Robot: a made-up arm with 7 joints.
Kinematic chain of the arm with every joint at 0, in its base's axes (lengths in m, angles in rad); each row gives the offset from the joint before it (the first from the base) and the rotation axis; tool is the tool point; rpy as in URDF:
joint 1: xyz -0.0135 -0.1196 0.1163 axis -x
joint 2: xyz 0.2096 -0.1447 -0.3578 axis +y
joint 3: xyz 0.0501 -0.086 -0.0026 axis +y
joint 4: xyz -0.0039 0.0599 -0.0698 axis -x
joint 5: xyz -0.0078 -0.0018 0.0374 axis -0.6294 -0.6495 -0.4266
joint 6: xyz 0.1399 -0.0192 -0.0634 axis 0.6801 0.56 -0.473
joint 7: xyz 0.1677 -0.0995 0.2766 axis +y
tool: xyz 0.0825 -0.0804 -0.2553 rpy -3.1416 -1.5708 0
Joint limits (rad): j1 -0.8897..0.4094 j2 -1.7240..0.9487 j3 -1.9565..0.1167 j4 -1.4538..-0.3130 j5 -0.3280..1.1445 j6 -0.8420..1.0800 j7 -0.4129..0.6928
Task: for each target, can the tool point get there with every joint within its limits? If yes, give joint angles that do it. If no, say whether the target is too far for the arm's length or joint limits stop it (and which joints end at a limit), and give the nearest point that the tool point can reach.
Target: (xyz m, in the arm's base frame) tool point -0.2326 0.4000 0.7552
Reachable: no: joint limits stop it (at a limit: joint 1, joint 2, joint 4, joint 5, joint 6, joint 7) | nearest point -0.0952 0.0874 0.2117 | short by 0.642 m
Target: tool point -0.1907 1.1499 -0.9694
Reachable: no: too far | nearest point 0.0467 0.5162 -0.5947 | short by 0.773 m
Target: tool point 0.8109 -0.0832 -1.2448
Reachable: no: too far | nearest point 0.5381 -0.0946 -0.8197 | short by 0.505 m
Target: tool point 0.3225 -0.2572 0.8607
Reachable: no: joint limits stop it (at a limit: joint 1, joint 4, joint 7) | nearest point 0.2740 -0.3315 0.4809 | short by 0.390 m
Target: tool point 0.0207 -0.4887 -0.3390
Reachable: yes | joints -0.6403 -1.1582 -0.8067 -0.8689 0.9359 -0.3977 -0.2207
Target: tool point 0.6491 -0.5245 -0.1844
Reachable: yes | joints 0.1404 -0.2177 -0.5700 -0.4665 0.1457 0.6125 0.0717
